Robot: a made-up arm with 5 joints. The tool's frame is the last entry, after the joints.
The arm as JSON. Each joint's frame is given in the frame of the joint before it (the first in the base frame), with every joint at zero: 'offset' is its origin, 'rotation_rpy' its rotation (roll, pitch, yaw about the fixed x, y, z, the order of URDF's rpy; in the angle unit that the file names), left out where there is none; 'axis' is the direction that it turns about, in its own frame. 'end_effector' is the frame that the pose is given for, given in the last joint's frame.
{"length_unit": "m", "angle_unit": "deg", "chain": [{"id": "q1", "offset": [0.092, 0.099, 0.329], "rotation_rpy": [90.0, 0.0, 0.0], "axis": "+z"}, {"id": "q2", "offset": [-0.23, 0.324, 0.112], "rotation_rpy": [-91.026, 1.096, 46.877], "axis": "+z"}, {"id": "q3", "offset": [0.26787, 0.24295, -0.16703], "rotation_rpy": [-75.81, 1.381, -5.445], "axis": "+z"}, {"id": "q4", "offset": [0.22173, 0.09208, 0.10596], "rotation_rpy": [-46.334, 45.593, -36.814], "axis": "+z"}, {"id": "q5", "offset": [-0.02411, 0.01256, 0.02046], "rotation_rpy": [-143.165, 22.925, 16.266], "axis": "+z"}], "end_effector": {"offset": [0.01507, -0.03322, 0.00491], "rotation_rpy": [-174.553, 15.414, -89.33]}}
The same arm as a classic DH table. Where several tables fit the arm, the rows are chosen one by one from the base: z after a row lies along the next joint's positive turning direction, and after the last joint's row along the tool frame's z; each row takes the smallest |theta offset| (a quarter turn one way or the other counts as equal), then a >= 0, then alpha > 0; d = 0 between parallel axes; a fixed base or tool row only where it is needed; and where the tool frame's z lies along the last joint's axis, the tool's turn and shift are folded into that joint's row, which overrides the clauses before.
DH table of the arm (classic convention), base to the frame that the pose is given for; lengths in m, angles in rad. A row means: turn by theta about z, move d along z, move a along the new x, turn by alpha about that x. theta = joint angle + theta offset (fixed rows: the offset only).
base (fixed): d 0.329, theta0 0, a 0.092, alpha 1.5708
q1: d 0.02, theta0 0.8185, a 0.0794, alpha -1.5887
q2: d 0.1544, theta0 -0.082, a 0.242, alpha -1.3232
q3: d 0.251, theta0 -1.2161, a -0.0153, alpha -1.0666
q4: d 0.3222, theta0 -1.4238, a 0.0087, alpha 2.3996
q5: d -0.0474, theta0 0.2817, a -0.0251, alpha 2.8566
tool (fixed): d -0.0942, theta0 -1.9023, a 0, alpha 0

